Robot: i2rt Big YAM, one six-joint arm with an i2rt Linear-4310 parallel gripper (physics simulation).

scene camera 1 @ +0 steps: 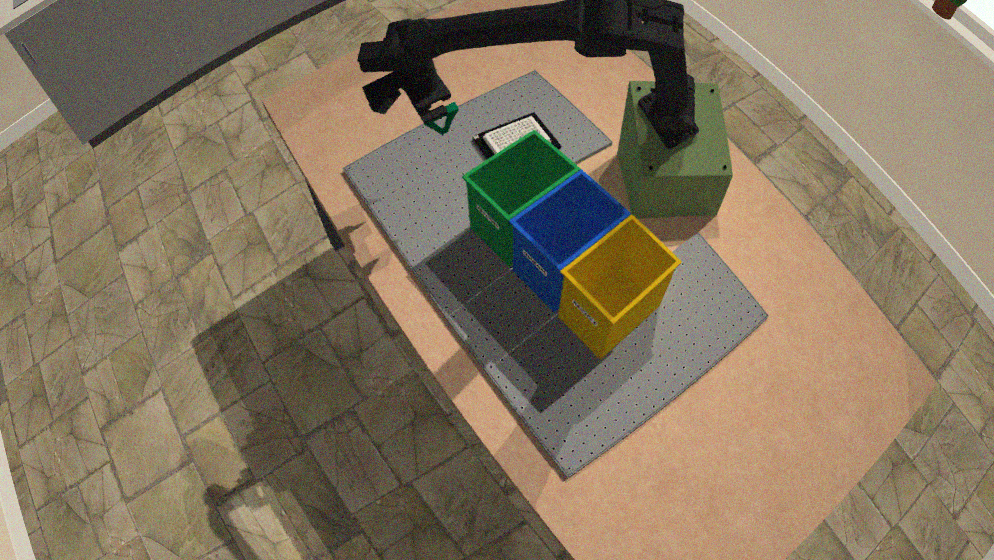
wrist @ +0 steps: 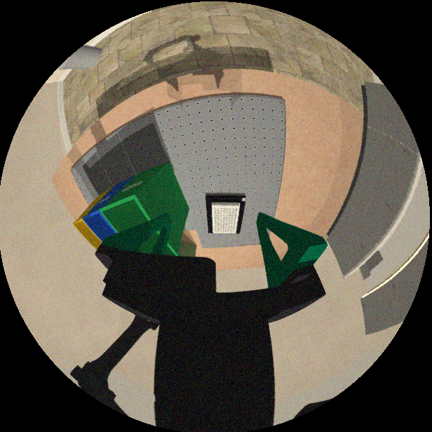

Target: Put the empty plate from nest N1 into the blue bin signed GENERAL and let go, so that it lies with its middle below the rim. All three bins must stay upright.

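Places are measured from the arm's base along level axes (x ahead, y left, z up), in centimetres.
Pixels of known places: gripper, between the fingertips: (scene camera 1: pixel 434 117); arm's base, origin of its link: (scene camera 1: pixel 668 117).
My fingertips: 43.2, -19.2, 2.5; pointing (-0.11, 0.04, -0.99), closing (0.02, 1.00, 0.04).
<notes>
Ahead of a thing's pixels: the offset from my fingertips to its top centre, as dx, dy, dz. "*": to the spot under its first point. Level surfaces: height alone.
A white plate {-19.6, -2.6, -20.0} (scene camera 1: pixel 518 132) (wrist: pixel 225 218) with a grid of small wells lies in a black nest {* -28.8, -4.2, -22.6} (scene camera 1: pixel 547 125) (wrist: pixel 210 200) on the grey perforated board. The blue bin {-12.4, +29.8, -4.6} (scene camera 1: pixel 571 217) (wrist: pixel 98 226) stands upright between the green and yellow bins; the writing on its label is too small to read. My gripper (scene camera 1: pixel 441 119) (wrist: pixel 213 217) is open and empty, with green fingers. It hangs high above the board; in the wrist view the plate shows between the two fingertips, well below them. In the scene view the green bin hides the plate's near edge.
The green bin {-9.6, +16.9, -4.6} (scene camera 1: pixel 521 170) (wrist: pixel 165 200) stands upright beside the nest, and the yellow bin {-15.1, +42.7, -4.6} (scene camera 1: pixel 619 267) (wrist: pixel 85 233) stands upright at the row's other end. The grey board {dz -22.6} (scene camera 1: pixel 417 187) (wrist: pixel 225 140) lies under them. The arm's green base block (scene camera 1: pixel 674 191) stands behind the bins.
</notes>
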